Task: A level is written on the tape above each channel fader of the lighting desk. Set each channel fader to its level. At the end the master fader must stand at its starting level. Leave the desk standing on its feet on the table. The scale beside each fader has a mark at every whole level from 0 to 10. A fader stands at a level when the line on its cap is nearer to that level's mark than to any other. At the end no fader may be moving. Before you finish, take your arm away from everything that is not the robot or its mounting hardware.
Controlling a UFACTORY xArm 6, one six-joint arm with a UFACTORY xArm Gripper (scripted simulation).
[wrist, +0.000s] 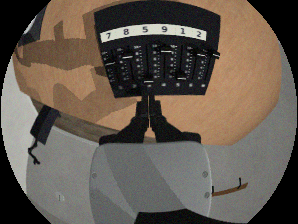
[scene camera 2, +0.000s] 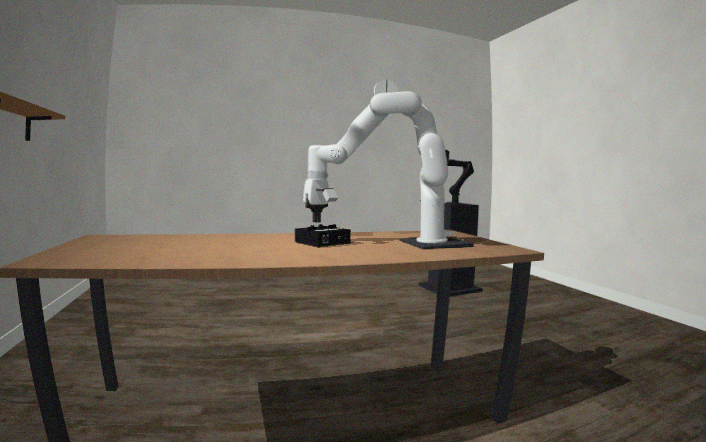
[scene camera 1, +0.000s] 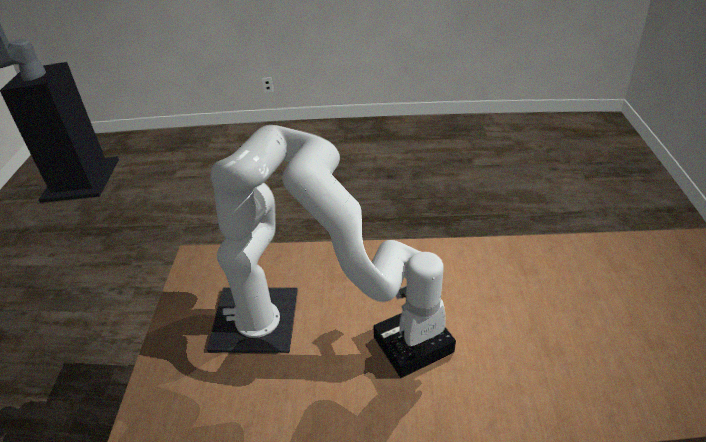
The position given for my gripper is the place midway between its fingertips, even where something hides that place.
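My gripper is visible in scene camera 1, scene camera 2 and the wrist view: gripper [scene camera 1: 420, 349] [scene camera 2: 316, 222] [wrist: 148, 99].
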